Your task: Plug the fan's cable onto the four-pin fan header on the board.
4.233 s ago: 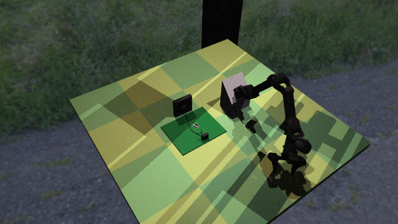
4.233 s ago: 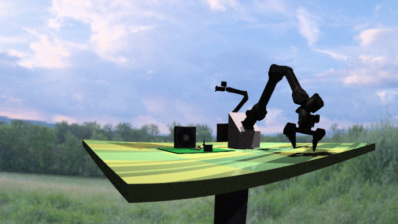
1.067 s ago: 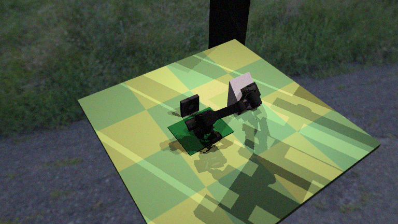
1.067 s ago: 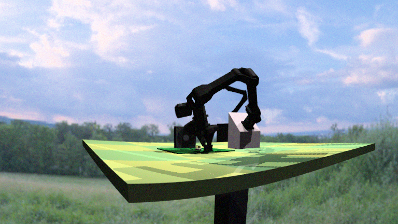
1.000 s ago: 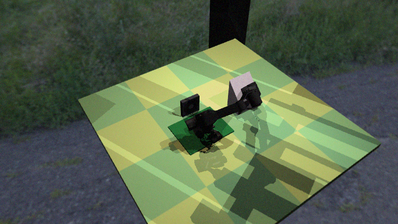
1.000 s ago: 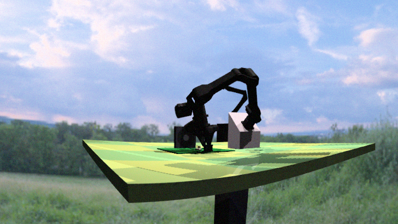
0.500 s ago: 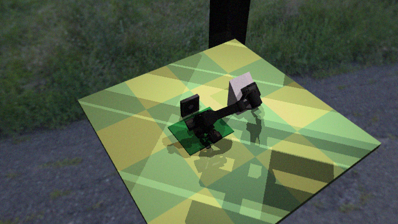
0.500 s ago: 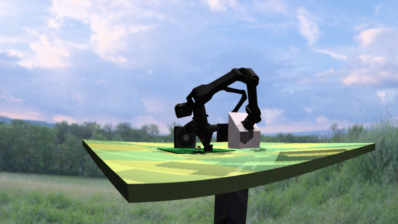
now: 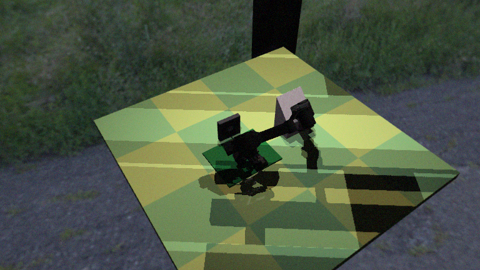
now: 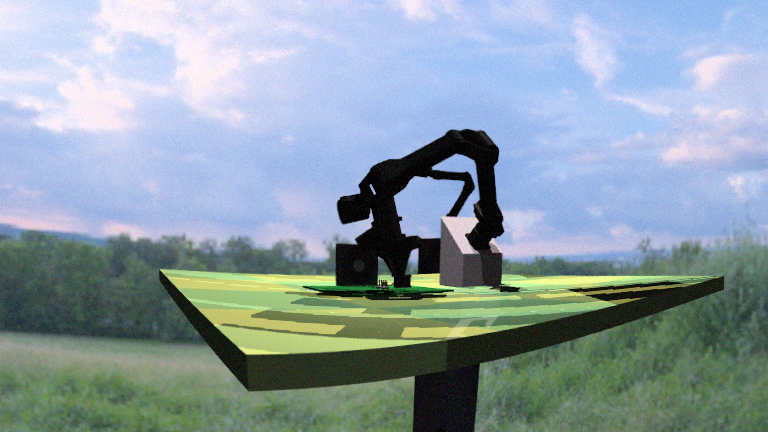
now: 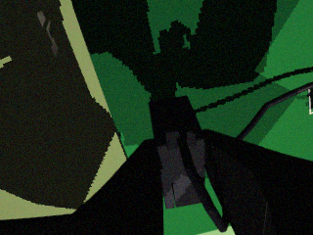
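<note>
My gripper tip is now 90 mm to the left of the green board, 50 mm above it and 10 mm short of it. The rest, counted from my gripper tip: black plug: 10 mm behind; then black fan: 240 mm to the right, 20 mm behind, 20 mm above.
</note>
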